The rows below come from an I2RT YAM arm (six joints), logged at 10 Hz.
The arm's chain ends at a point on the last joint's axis. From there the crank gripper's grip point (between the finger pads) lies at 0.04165 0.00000 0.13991 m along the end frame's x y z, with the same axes.
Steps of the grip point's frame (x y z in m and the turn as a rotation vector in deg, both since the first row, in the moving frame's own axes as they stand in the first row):
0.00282, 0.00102, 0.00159, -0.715, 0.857, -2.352
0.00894, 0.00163, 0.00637, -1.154, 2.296, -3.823
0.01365, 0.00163, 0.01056, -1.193, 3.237, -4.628
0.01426, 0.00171, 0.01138, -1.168, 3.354, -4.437
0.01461, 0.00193, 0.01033, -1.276, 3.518, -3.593
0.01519, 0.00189, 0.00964, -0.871, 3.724, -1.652
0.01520, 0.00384, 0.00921, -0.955, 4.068, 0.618
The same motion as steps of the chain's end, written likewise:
0.00073, 0.00103, 0.00223, -0.715, 0.857, -2.352
0.00337, 0.00179, 0.00815, -1.154, 2.296, -3.823
0.00584, 0.00242, 0.01313, -1.193, 3.237, -4.628
0.00617, 0.00242, 0.01405, -1.168, 3.354, -4.437
0.00609, 0.00172, 0.01315, -1.276, 3.518, -3.593
0.00618, 0.00112, 0.01265, -0.871, 3.724, -1.652
0.00540, 0.00103, 0.01254, -0.955, 4.068, 0.618

